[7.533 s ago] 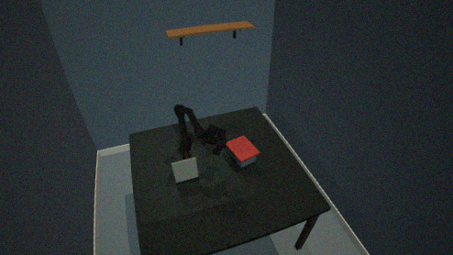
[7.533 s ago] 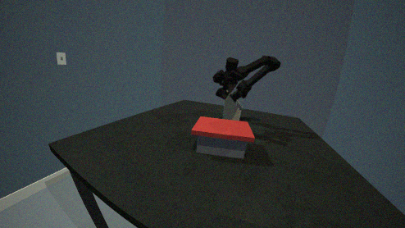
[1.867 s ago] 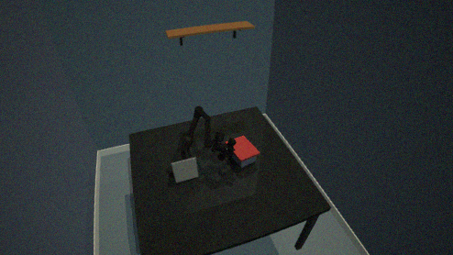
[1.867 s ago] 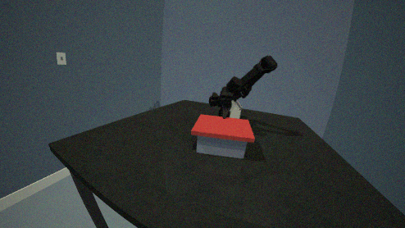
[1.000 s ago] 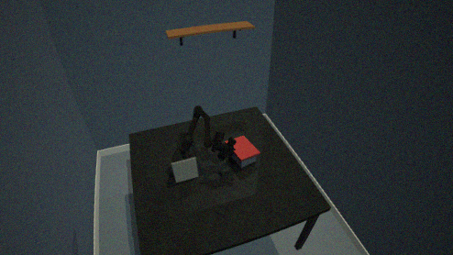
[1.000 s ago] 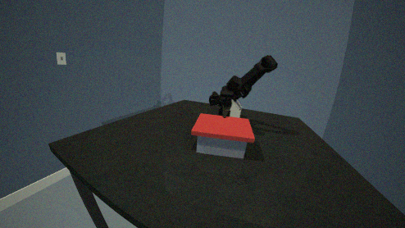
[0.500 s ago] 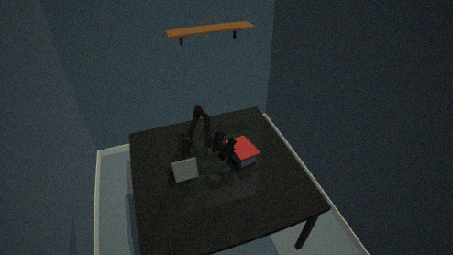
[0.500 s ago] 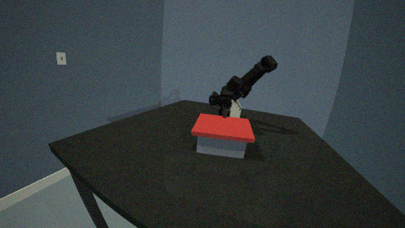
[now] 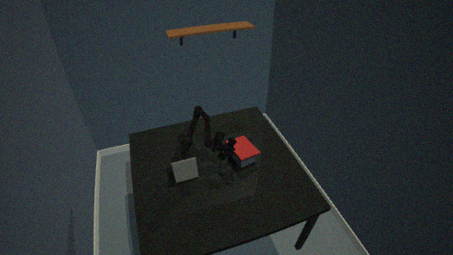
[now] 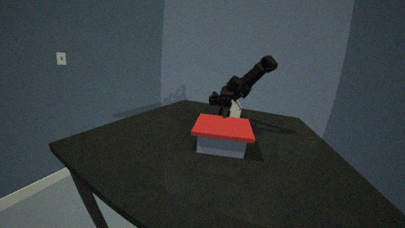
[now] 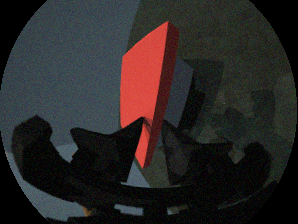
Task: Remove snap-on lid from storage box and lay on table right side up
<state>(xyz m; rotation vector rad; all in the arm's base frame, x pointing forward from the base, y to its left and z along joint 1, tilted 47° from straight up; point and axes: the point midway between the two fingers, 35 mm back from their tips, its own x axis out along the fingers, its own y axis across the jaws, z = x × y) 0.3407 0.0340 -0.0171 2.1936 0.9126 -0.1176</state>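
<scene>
Now: gripper tip 8 cm short of the lid and 1 cm to the right of it. Also, from my gripper tip: storage box: 7 cm ahead, 1 cm to the left, 6 cm below.
</scene>
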